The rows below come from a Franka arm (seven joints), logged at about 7 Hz.
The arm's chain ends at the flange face. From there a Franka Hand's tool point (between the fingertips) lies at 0.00 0.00 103.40 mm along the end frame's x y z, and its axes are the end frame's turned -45 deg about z.
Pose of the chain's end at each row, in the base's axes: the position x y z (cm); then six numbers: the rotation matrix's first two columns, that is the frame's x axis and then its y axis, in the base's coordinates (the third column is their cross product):
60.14 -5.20 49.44 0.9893 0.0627 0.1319 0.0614 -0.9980 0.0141
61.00 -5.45 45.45 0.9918 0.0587 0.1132 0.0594 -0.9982 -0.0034
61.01 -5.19 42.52 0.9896 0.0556 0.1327 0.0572 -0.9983 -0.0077
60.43 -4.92 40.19 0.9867 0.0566 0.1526 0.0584 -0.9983 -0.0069
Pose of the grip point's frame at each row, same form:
61.51 -5.26 39.19 0.6561 0.7500 0.0833 0.7430 -0.6614 0.1032
62.17 -5.35 35.18 0.6593 0.7473 0.0824 0.7433 -0.6643 0.0776
62.38 -5.03 32.27 0.6593 0.7452 0.0993 0.7402 -0.6666 0.0884
62.00 -4.76 29.97 0.6564 0.7459 0.1128 0.7390 -0.6659 0.1030

